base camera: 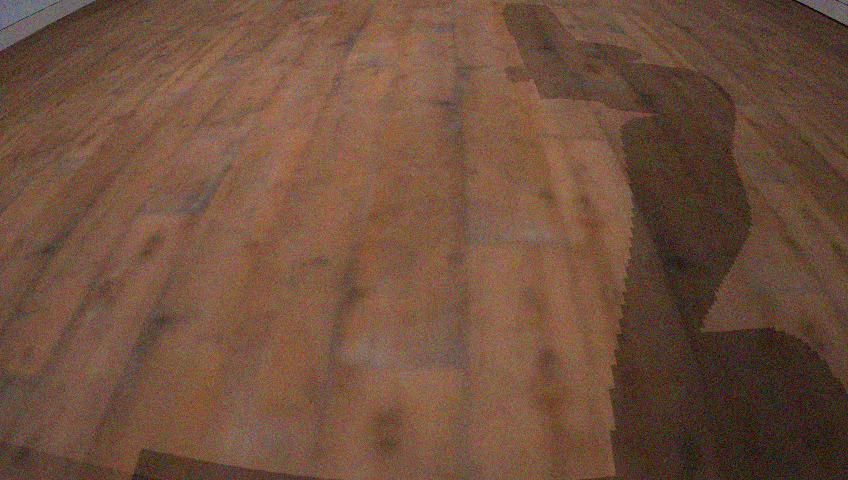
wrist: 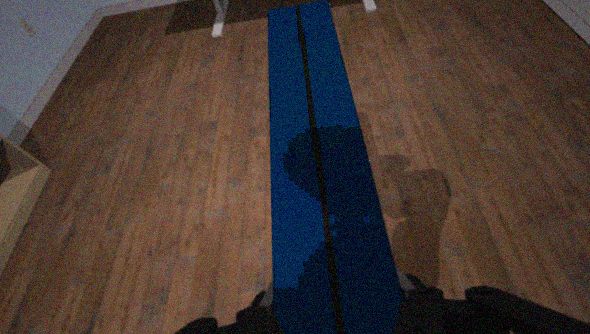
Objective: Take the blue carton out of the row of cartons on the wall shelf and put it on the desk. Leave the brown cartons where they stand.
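Frame: origin at the arm's base, x right, y ahead, z up, level; millimetres.
Seen in the pictures: gripper, fingertip midpoint: (wrist: 335, 292).
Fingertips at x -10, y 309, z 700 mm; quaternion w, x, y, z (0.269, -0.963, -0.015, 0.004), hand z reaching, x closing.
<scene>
A point is followed by its place in that frame.
The blue carton (wrist: 295, 100) @[x -20, y 414, z 740 mm] has a dark line along its length and runs from the bottom to the top of the wrist view. My gripper (wrist: 335, 292) @[x -10, y 309, z 700 mm] is shut on its near end, with a finger at each side. Shadow covers part of the carton. The carton is held above the wooden floor. The wall shelf and the brown cartons do not show in either view. At the top of the wrist view, two pale leg ends stand on the floor, partly hidden behind the carton; I cannot tell whether they belong to the desk.
A light wooden box-like piece (wrist: 22, 200) @[x -1678, y 1111, z -322 mm] shows at the left edge of the wrist view. A pale wall (wrist: 40, 50) @[x -2063, y 2388, z -157 mm] stands at the upper left. The base camera shows wooden floor (base camera: 357, 208) @[x -106, y 562, z -397 mm] with the arm's shadow on the right, and wall bases at both upper corners.
</scene>
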